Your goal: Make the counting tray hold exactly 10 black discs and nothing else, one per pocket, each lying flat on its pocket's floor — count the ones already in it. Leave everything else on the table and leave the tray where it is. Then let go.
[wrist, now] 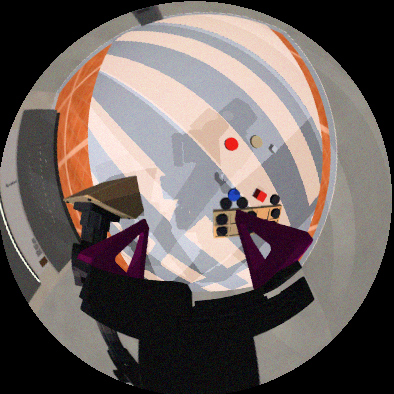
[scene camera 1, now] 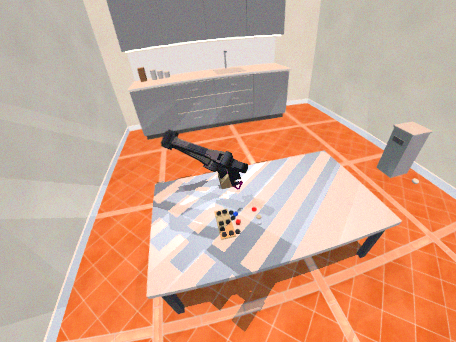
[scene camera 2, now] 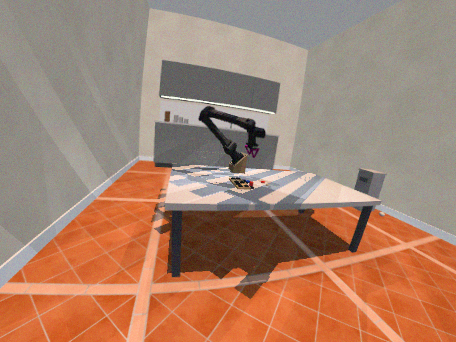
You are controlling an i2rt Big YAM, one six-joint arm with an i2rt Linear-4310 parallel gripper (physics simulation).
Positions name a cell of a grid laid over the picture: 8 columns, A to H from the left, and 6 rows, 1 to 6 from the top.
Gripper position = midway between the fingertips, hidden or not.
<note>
The gripper (wrist: D4) is open, with nothing in its grasp. Further things: a tan counting tray (wrist: F4).
</note>
